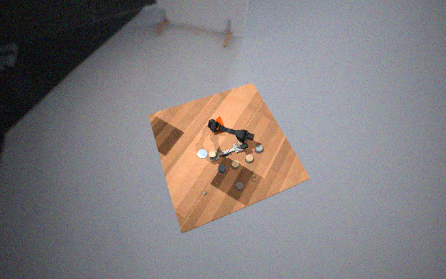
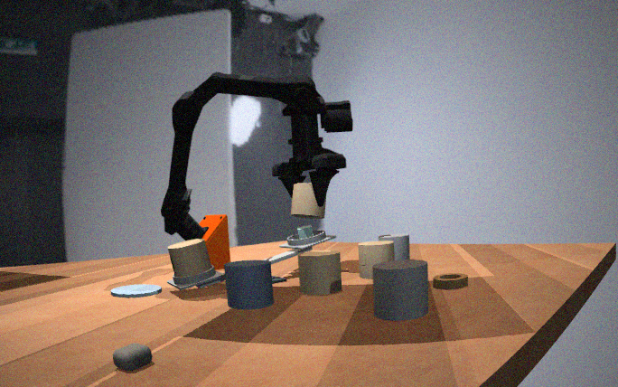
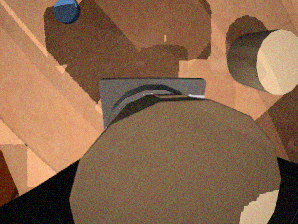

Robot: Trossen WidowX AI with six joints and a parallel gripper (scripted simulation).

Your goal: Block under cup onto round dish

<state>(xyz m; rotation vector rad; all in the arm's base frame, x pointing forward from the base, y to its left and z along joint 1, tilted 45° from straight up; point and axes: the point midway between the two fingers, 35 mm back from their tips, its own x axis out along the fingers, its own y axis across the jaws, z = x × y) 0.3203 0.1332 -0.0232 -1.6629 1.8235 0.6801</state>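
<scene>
Now: gripper tip 60 mm above the teal block and 10 mm to the left of it. From my gripper tip the other things lie so: round dish: 360 mm to the right, 140 mm below, 110 mm behind; then blue cup: 240 mm to the right, 110 mm below, 110 mm ahead; then ring: 330 mm ahead, 140 mm below.
</scene>
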